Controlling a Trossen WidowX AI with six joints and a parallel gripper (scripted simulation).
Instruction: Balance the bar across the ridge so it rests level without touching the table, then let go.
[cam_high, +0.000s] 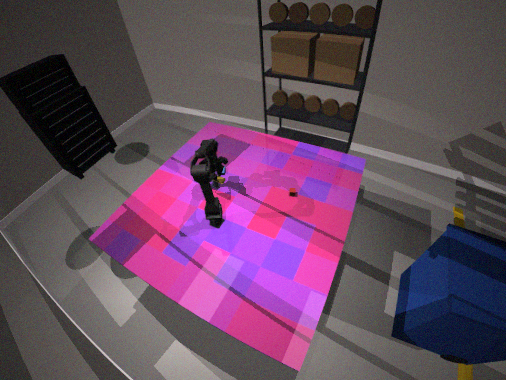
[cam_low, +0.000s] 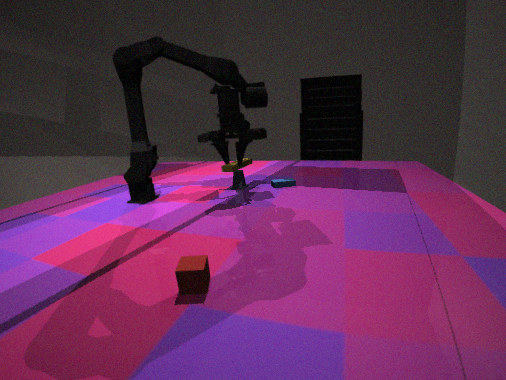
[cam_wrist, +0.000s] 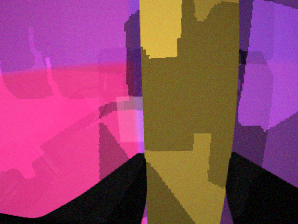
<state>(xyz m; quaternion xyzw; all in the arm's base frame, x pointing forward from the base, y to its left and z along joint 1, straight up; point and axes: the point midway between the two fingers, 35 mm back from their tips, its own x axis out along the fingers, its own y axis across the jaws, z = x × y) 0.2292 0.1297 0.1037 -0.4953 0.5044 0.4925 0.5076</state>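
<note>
Now: gripper tip 3 cm to the right of the yellow bar. The rest, counted from my gripper tip: red-orange cube: 12 cm ahead, 42 cm to the right, 5 cm below; small blue block: 13 cm ahead, 6 cm to the left, 6 cm below.
</note>
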